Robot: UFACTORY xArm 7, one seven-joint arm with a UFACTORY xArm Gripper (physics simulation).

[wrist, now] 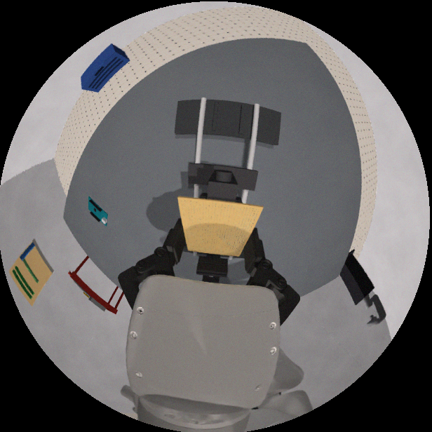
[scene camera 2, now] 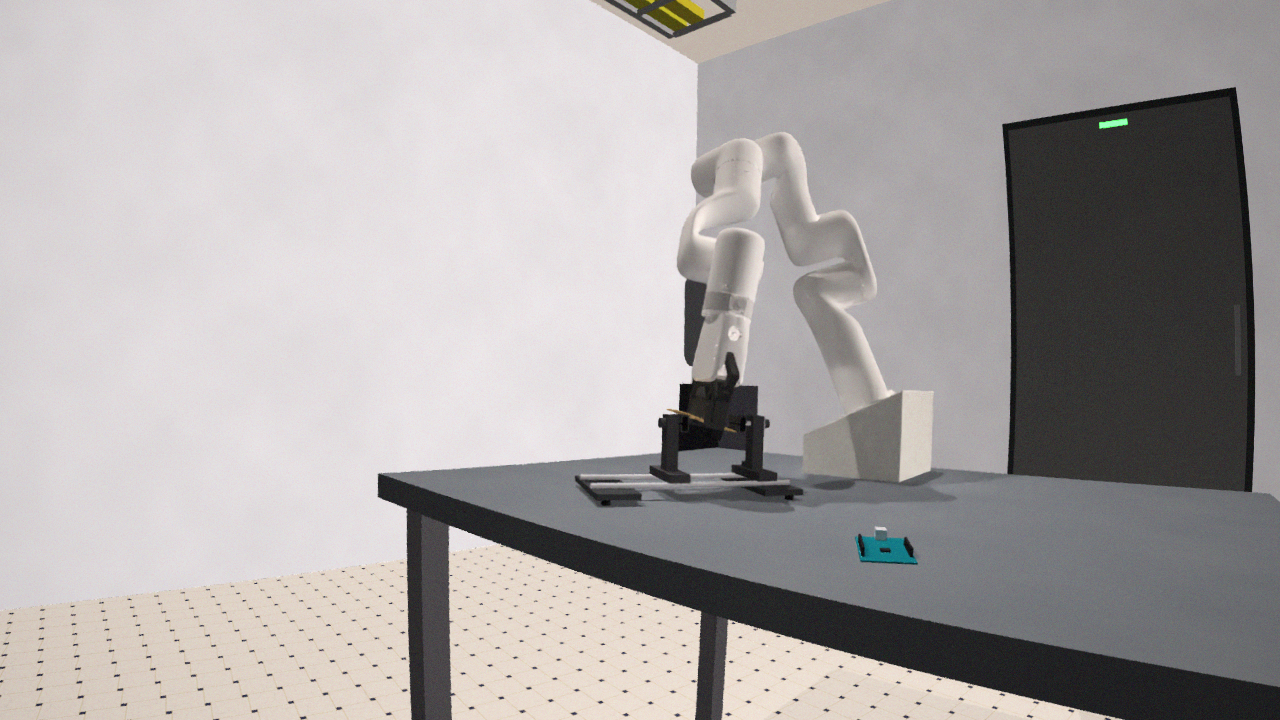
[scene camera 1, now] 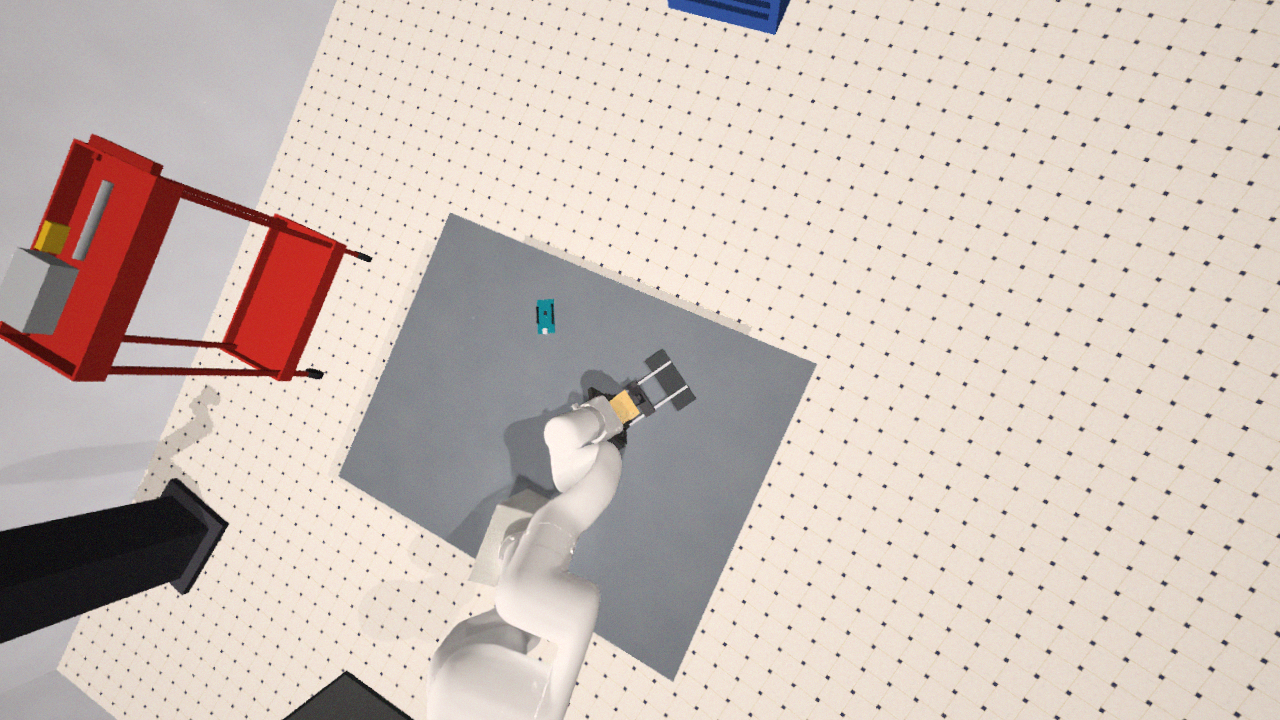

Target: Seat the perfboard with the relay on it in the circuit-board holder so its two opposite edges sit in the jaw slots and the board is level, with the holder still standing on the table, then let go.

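Frame: origin at the arm's base, x ahead, y left, z up, level; millimetres.
Seen in the pictures: gripper, fingertip midpoint: (scene camera 2: 703, 426) (scene camera 1: 619, 410); arm's base, origin of the base link: (scene camera 2: 870, 412).
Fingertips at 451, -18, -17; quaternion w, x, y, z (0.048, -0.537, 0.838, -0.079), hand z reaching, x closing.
Note:
Pixels of each thing's top centre, then the offset from my fingertips to it, as dx, dy, dz. Level surfaces: height alone.
- circuit-board holder, middle of its top: (scene camera 2: 687, 414) (scene camera 1: 626, 406) +22, -11, +18
- teal circuit board, middle of its top: (scene camera 2: 884, 537) (scene camera 1: 544, 316) +93, +356, -87
- grey table, its level: dz -100
The tan perfboard (scene camera 1: 624, 406) (scene camera 2: 684, 415) (wrist: 220, 220) is between the fingers of my gripper (scene camera 1: 614, 414) (scene camera 2: 713, 428) (wrist: 216, 231), which is shut on it. The relay does not show. The circuit-board holder (scene camera 1: 669, 379) (scene camera 2: 670, 452) (wrist: 227, 119) stands on the table, with two black jaw posts on two rods. In scene camera 2 the board is tilted between the posts. Its left end is raised at about the top of the left post, and its right end is lower, near the right post. Whether either edge is in a slot is hidden by the fingers and posts.
A teal circuit board (scene camera 1: 545, 315) (scene camera 2: 886, 548) (wrist: 97, 211) lies on the grey table (scene camera 1: 429, 358) (scene camera 2: 1056, 573) (wrist: 310, 165), apart from the holder. A red cart (scene camera 1: 129, 259) stands beyond the table. A blue box (scene camera 1: 729, 10) (wrist: 104, 70) is also off the table.

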